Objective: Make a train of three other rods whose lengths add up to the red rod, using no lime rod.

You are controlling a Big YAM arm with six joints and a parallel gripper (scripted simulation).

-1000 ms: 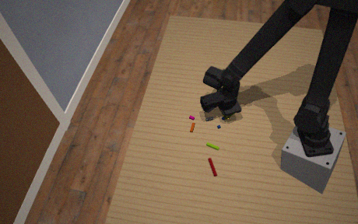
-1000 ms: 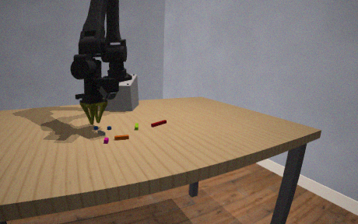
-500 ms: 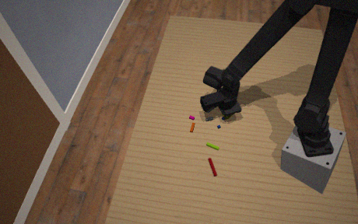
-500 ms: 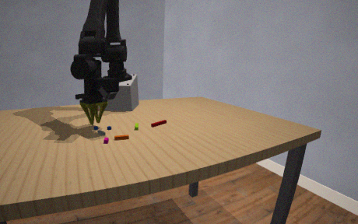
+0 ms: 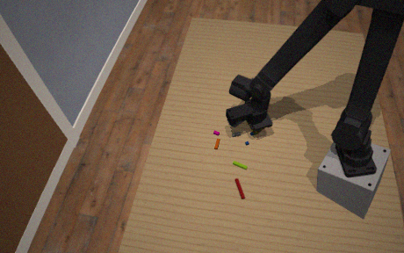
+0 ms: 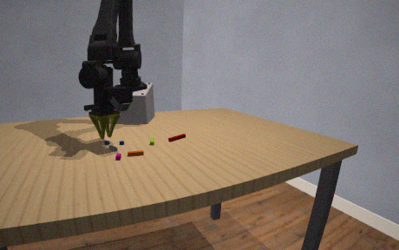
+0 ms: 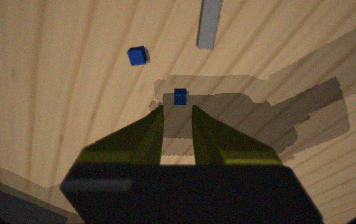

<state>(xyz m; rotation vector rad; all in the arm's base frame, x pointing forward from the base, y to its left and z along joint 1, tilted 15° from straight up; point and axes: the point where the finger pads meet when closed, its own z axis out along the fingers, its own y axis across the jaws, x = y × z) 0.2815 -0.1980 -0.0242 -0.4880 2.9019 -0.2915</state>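
Right now my hand is 210 mm to the right of the red rod, 70 mm short of it and 20 mm above it. The rest, counted from my hand: magenta rod: 130 mm ahead, 20 mm below, 10 mm to the right; then lime rod: 130 mm to the left, 60 mm ahead, 20 mm below; then grey rod: 60 mm ahead, 20 mm below.
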